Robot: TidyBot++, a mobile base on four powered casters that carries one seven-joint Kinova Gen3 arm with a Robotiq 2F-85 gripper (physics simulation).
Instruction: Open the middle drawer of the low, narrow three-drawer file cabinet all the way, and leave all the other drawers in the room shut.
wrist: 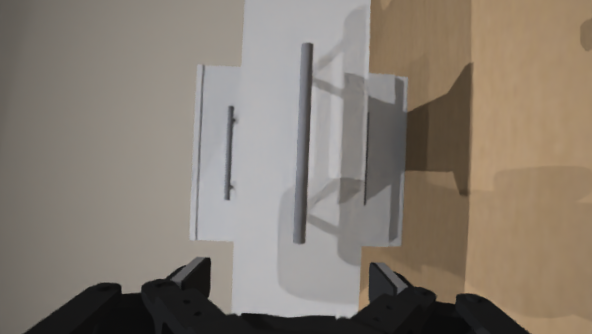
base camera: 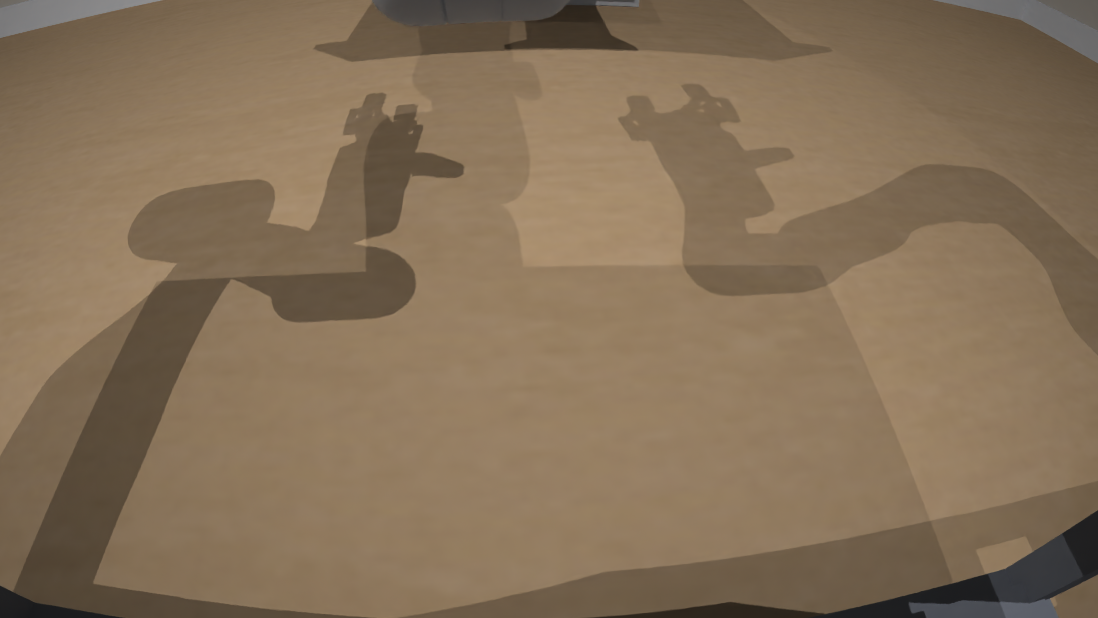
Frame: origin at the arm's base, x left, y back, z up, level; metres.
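Seen in the pictures: gripper, fingertip midpoint: [wrist: 289, 278].
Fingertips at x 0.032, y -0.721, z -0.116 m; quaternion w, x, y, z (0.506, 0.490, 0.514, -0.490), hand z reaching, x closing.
A point is followed by its place in that frame.
The low white file cabinet [wrist: 198, 150] {x -0.041, y -1.254, z 0.105 m} [base camera: 618, 3] {x -0.209, y -1.278, z -0.390 m} shows sideways in the wrist view; in the base view a sliver of its base shows at the top edge. Its middle drawer [wrist: 265, 115] {x -0.082, y -0.909, z -0.081 m} stands pulled well out towards the camera, its front looking larger than the ones beside it; whether it is fully out I cannot tell. Its long grey bar handle [wrist: 303, 145] {x -0.047, y -0.870, z -0.126 m} is free. The drawers on either side, with thin handles [wrist: 229, 152] {x -0.041, y -1.218, z 0.027 m} [wrist: 366, 160] {x -0.036, y -1.219, z -0.284 m}, sit farther back and look shut. My gripper [wrist: 289, 278] {x 0.032, y -0.721, z -0.116 m} is open and empty, back from the handle and touching nothing.
A plain wall [wrist: 100, 125] {x -0.148, y -1.826, z 0.746 m} is on the left of the wrist view, the wooden floor [wrist: 530, 125] {x -0.084, y -0.894, z -0.396 m} [base camera: 491, 429] {x 0.019, y -0.327, z -0.396 m} on the right. A rounded grey arm part [base camera: 472, 9] {x 0.018, y -0.376, z -0.134 m} hangs at the top of the base view. Shadows of the arm and open gripper lie across the floor.
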